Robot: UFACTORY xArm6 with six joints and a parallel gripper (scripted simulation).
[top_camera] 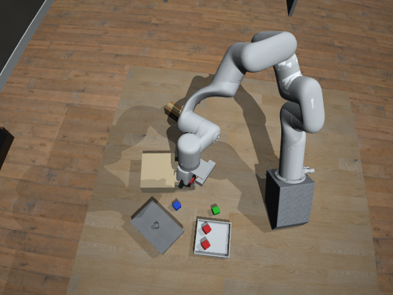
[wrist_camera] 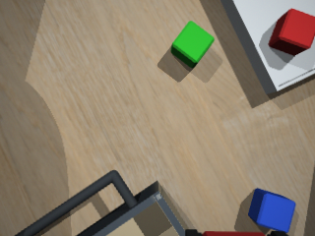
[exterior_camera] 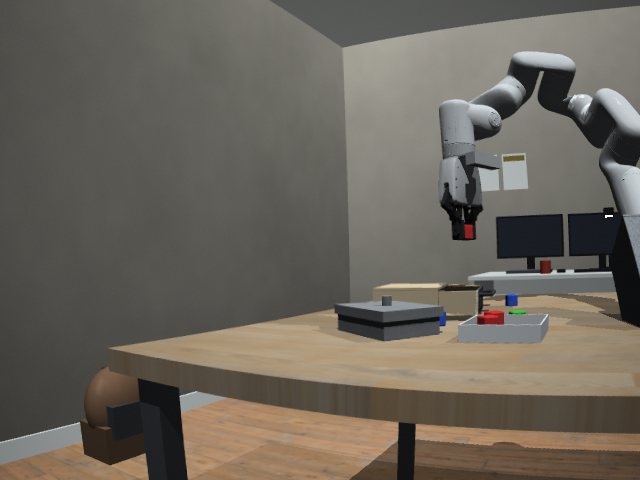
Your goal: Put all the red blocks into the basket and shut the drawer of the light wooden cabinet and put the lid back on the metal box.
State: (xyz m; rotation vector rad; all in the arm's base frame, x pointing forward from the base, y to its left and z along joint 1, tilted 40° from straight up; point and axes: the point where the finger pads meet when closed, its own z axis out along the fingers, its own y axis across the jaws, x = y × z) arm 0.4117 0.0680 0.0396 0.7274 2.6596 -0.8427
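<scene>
The white basket is 20 cm to the left of my hand, 18 cm below it and 10 cm behind it. Also, from my hand: light wooden cabinet: 16 cm below, 9 cm to the right, 8 cm ahead; then drawer: 16 cm below, 9 cm to the right, 3 cm ahead; then green block: 18 cm below, 12 cm behind, 8 cm to the left.
</scene>
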